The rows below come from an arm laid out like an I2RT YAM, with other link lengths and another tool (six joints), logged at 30 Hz.
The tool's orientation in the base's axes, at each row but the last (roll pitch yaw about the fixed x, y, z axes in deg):
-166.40, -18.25, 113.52
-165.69, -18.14, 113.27
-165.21, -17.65, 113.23
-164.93, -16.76, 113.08
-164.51, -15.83, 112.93
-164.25, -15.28, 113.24
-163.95, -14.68, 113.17
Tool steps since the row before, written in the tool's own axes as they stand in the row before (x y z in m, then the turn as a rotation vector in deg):
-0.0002, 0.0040, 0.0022, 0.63, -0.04, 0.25
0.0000, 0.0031, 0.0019, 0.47, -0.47, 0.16
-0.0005, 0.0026, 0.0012, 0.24, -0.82, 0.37
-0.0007, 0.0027, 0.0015, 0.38, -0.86, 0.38
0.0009, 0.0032, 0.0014, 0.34, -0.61, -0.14
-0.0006, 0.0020, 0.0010, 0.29, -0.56, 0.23
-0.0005, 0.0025, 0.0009, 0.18, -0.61, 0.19
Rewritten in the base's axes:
0.0028, 0.0021, -0.0030, -0.36, 0.58, -0.02
0.0020, 0.0017, -0.0025, -0.64, 0.23, 0.11
0.0020, 0.0009, -0.0019, -0.92, -0.10, -0.07
0.0021, 0.0008, -0.0023, -1.01, 0.01, -0.03
0.0019, 0.0024, -0.0019, -0.60, 0.01, 0.38
0.0016, 0.0005, -0.0016, -0.67, 0.04, 0.01
0.0020, 0.0008, -0.0016, -0.66, -0.09, 0.03

